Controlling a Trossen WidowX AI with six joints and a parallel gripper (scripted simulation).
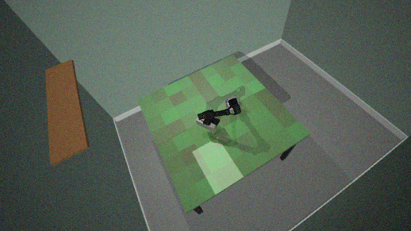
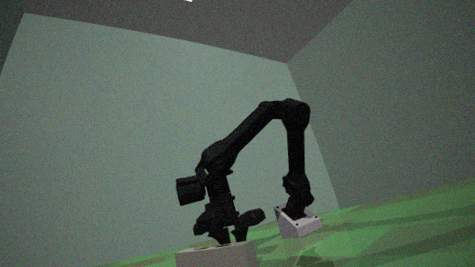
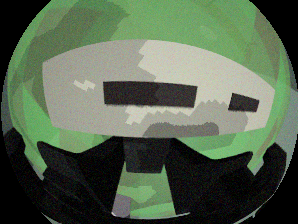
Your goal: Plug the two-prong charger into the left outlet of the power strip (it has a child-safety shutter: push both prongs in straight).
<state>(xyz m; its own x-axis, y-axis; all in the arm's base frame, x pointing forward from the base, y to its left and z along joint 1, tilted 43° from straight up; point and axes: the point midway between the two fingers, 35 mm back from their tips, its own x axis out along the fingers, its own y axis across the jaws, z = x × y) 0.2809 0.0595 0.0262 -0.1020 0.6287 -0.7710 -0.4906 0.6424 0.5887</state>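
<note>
My gripper tip is now 2 cm short of the dark charger, 1 cm to the right of it and 1 cm below it.
</note>
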